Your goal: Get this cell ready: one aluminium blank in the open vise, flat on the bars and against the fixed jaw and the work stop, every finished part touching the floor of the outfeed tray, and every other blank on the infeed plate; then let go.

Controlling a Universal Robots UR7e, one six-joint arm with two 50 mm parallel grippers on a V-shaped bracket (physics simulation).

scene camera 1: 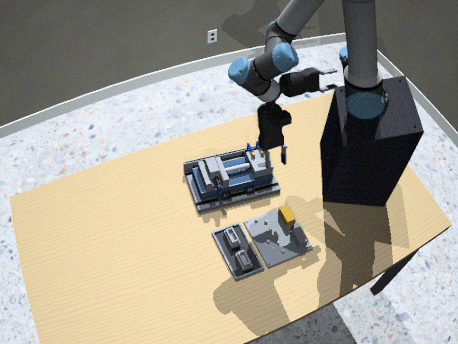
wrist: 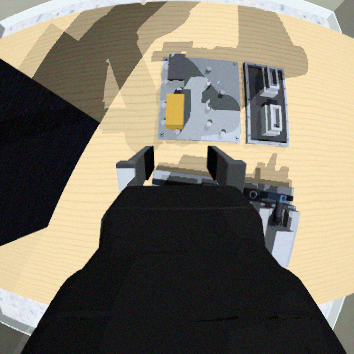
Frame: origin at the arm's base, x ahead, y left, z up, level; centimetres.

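Where they show: end effector, tool point: (scene camera 1: 275, 161) (wrist: 180, 160).
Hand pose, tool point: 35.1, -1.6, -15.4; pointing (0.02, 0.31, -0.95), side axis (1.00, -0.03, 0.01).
Note:
Things, the pixels of their top centre, and the offset from my tool point, as dx, dy, dz.
- shaded grey block, middle of its top: (wrist: 176, 65) (scene camera 1: 300, 234) +0.0, +20.0, -15.5
- infeed plate, middle of its top: (wrist: 200, 95) (scene camera 1: 278, 234) +4.9, +15.1, -19.0
- yellow block, middle of its top: (wrist: 174, 108) (scene camera 1: 287, 213) -0.5, +10.9, -15.5
My gripper (scene camera 1: 274, 154) (wrist: 181, 162) is open and empty, beside the vise's right end in the scene view. The vise (scene camera 1: 215, 171) (wrist: 282, 242) has its jaws apart, with a pale rod between them; I cannot make out a blank there. A shaded grey block (wrist: 181, 68), apparently an aluminium blank, sits at a corner of the infeed plate (scene camera 1: 272, 257) (wrist: 192, 134); it is hard to tell in the scene view. A yellow block (scene camera 1: 287, 216) (wrist: 175, 111) is on that plate. Two hollow-topped grey parts (scene camera 1: 232, 237) (scene camera 1: 243, 260) (wrist: 270, 82) (wrist: 271, 120) are in the outfeed tray (scene camera 1: 229, 256) (wrist: 253, 107).
The arm's second gripper (scene camera 1: 334, 79) is open and points toward the robot column. The black pedestal (scene camera 1: 370, 150) (wrist: 45, 150) stands to the right of the vise in the scene view. Pegs rise from the infeed plate, and arm shadows cross it.

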